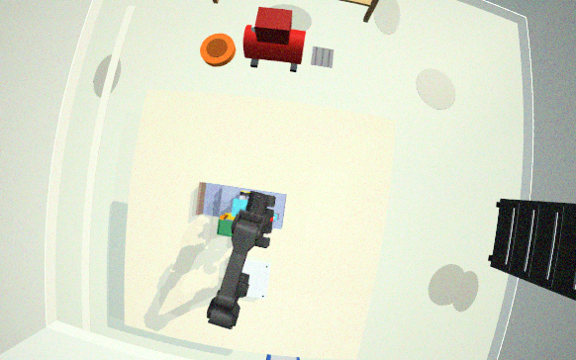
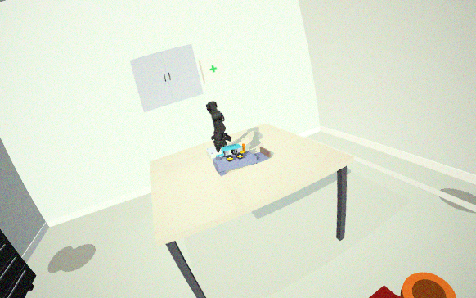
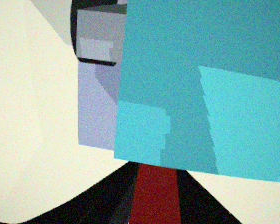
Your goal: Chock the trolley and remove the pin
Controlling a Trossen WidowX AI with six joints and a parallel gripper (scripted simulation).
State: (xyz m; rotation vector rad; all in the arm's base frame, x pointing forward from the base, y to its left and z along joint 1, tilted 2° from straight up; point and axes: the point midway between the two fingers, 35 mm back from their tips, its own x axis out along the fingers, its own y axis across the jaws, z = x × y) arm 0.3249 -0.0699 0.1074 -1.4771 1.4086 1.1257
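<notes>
My gripper tip is 110 mm past the green tray, 180 mm to the right of it and 150 mm above it. The rest, counted from my gripper tip: lavender ramp: 20 mm ahead, 90 mm to the left, 90 mm below; cyan trolley: 20 mm ahead, 90 mm to the left, 30 mm below; stop pin: right at my gripper tip.
</notes>
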